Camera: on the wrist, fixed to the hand. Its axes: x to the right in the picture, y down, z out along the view.
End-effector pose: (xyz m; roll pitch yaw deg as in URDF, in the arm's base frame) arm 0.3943 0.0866 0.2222 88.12 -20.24 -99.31
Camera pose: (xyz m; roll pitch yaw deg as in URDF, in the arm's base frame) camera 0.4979 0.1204 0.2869 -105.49 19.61 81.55
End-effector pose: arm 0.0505 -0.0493 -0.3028 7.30 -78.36 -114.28
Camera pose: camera 0.1034 -0.1570 -0.3437 -27.17 77.45 63.47
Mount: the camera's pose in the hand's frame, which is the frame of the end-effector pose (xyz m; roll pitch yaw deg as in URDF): -0.0246 0.0812 -0.0942 -17.66 -0.83 179.40
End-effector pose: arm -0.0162 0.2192 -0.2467 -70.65 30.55 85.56
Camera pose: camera 0.0397 0.1386 -0.3271 53.56 -30.25 -95.58
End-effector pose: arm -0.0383 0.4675 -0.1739 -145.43 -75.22 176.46
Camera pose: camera 0.0058 0.5853 -0.1897 127.86 76.24 -3.44
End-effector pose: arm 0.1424 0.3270 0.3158 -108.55 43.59 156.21
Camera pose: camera 0.2348 0.4121 0.2987 91.44 -42.75 -24.60
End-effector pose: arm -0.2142 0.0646 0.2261 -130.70 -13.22 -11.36
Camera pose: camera -0.2621 -0.0526 0.2203 112.98 14.22 168.39
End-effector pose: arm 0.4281 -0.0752 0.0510 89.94 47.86 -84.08
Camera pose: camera 0.5264 -0.1089 0.1237 -108.54 -48.45 97.17
